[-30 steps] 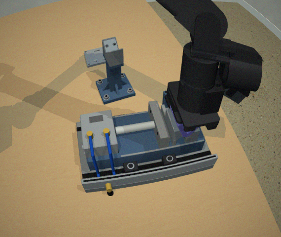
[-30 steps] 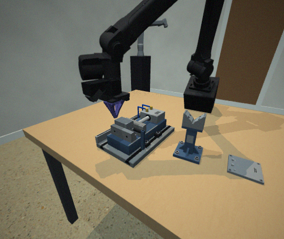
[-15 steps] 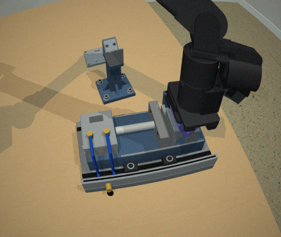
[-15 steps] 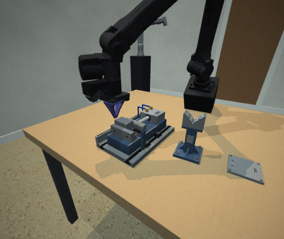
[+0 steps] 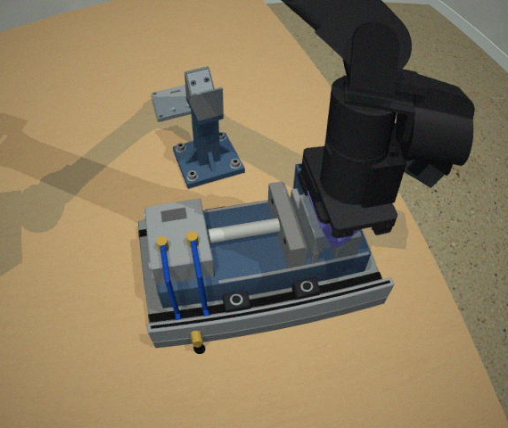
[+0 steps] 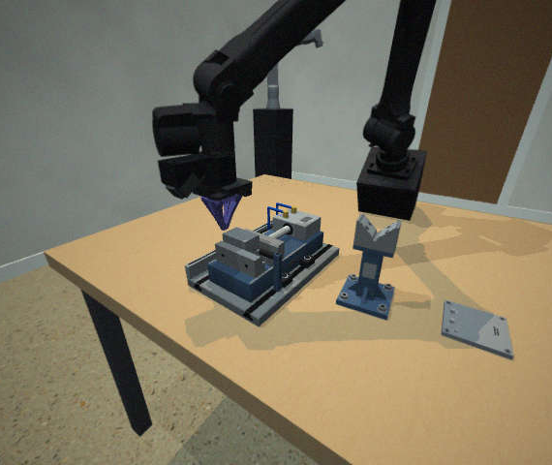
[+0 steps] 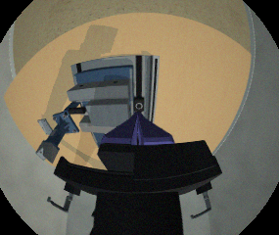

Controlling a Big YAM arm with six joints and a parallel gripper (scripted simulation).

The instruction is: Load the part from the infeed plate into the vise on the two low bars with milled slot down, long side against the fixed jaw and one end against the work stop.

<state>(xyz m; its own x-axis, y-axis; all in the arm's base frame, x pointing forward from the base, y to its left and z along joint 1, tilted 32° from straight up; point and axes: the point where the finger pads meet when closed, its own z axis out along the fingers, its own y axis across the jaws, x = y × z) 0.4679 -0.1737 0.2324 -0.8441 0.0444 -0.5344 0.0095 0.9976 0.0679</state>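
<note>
The grey part lies 4 cm to the left of my hand and 3 cm below it. Round my hand: fixed jaw: 6 cm to the left, 4 cm below, 3 cm ahead; then black work stop: 11 cm to the left, 3 cm below; then moving jaw: 6 cm to the left, 4 cm below, 4 cm behind.
</note>
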